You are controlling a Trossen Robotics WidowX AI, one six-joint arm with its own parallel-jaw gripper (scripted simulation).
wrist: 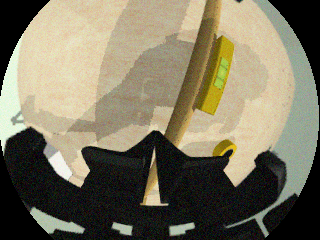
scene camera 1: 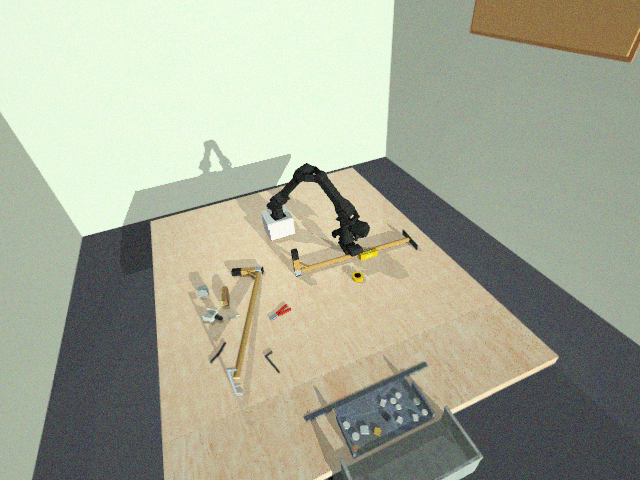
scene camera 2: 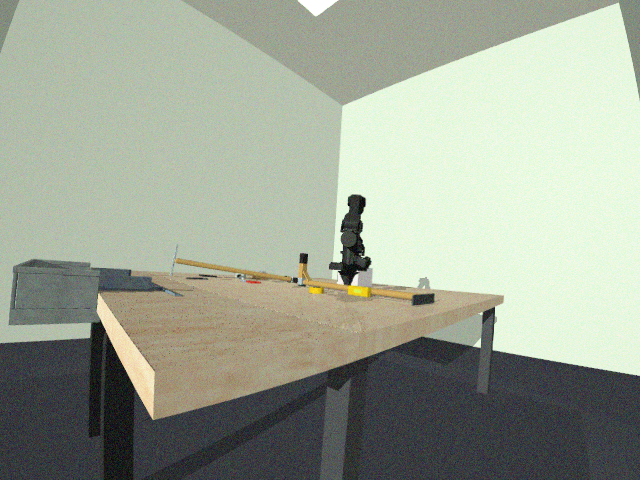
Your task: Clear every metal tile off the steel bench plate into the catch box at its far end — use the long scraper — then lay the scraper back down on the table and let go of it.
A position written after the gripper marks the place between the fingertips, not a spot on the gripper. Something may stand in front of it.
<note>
In view: the gripper (scene camera 2: pixel 347 289) and a yellow spirit level (wrist: pixel 214 85).
The gripper also shows in the wrist view (wrist: pixel 155 133).
</note>
